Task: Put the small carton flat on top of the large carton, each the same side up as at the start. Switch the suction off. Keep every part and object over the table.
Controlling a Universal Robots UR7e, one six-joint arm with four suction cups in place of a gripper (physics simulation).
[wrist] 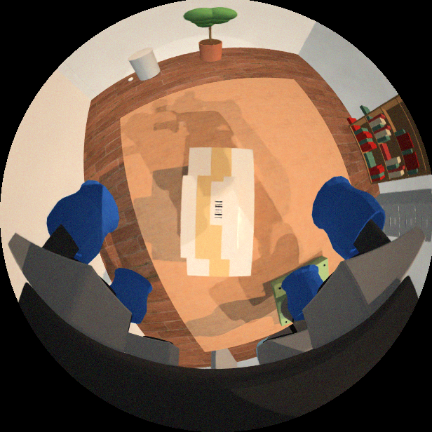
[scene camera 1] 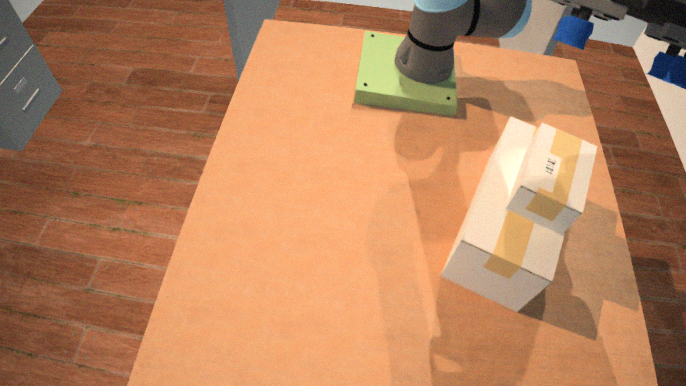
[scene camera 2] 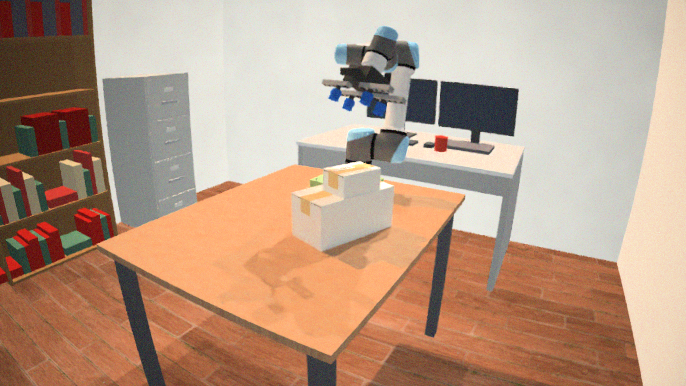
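Where they show: hand, tool point: (scene camera 1: 617,62) (scene camera 2: 355,106); arm's base, link origin: (scene camera 1: 423,64).
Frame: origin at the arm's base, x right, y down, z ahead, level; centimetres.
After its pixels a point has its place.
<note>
The small white carton (scene camera 1: 540,172) @(x -20.9, y -18.8, z 44.7 cm) (scene camera 2: 356,183) @(x -28.9, y -15.5, z 45.8 cm) (wrist: 207,235), with tan tape and a barcode label on top, lies flat on the large white carton (scene camera 1: 477,220) @(x -13.0, y -11.5, z 51.4 cm) (scene camera 2: 352,215) @(x -28.8, y -5.4, z 47.5 cm) (wrist: 243,162). It sits toward one long side of the large carton, whose taped end shows beyond it. The barcode faces up. The large carton lies flat on the table (scene camera 1: 300,225) @(x 17.8, y 3.4, z 51.5 cm) (scene camera 2: 200,240) @(x 9.9, y 3.4, z 78.3 cm) (wrist: 300,130). My gripper (scene camera 1: 621,50) @(x -23.9, y -38.4, z 39.9 cm) (scene camera 2: 357,101) @(x -23.9, y -38.4, z 39.9 cm) (wrist: 216,255) hangs high above both cartons, its four blue suction cups apart from them. The cups hold nothing. Part of the gripper is cut off in scene camera 1.
The arm's green base plate (scene camera 1: 400,100) @(x 3.8, y 0.6, z 14.4 cm) (wrist: 324,264) is fixed at the table's far end. A desk (scene camera 2: 470,162) with monitors (scene camera 2: 477,107) and a red cup (scene camera 2: 440,143) stands behind the arm. A grey cabinet (scene camera 2: 125,150) stands beyond the table.
</note>
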